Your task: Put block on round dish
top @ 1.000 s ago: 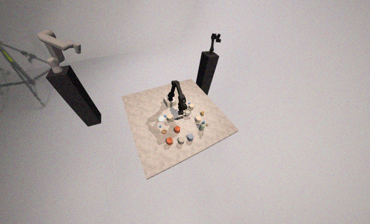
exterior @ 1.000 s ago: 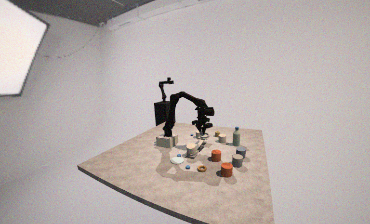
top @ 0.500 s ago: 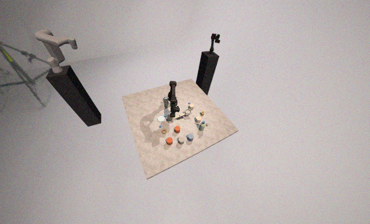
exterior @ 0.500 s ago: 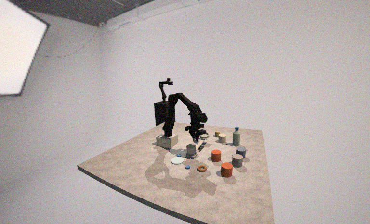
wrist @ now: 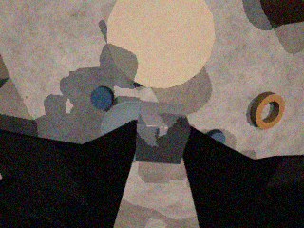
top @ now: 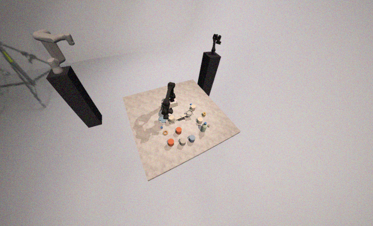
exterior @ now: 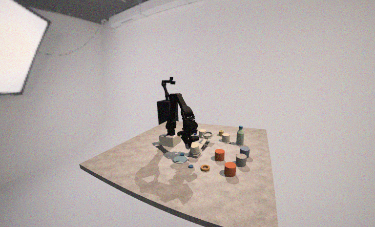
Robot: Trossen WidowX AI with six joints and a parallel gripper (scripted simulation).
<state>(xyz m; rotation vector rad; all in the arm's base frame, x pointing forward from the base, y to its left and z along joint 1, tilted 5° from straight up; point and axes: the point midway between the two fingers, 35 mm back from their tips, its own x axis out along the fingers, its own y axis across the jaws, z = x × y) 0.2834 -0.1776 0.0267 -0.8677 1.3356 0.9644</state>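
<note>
The pale round dish lies 90 mm below my gripper tip, 50 mm to the right of it and 40 mm behind it. From my gripper tip the other things lie so: balance (200 mm to the left, 70 mm below, 20 mm ahead); shiny block (right at my gripper tip); balance beam (200 mm to the left, 60 mm below, 20 mm ahead).
</note>
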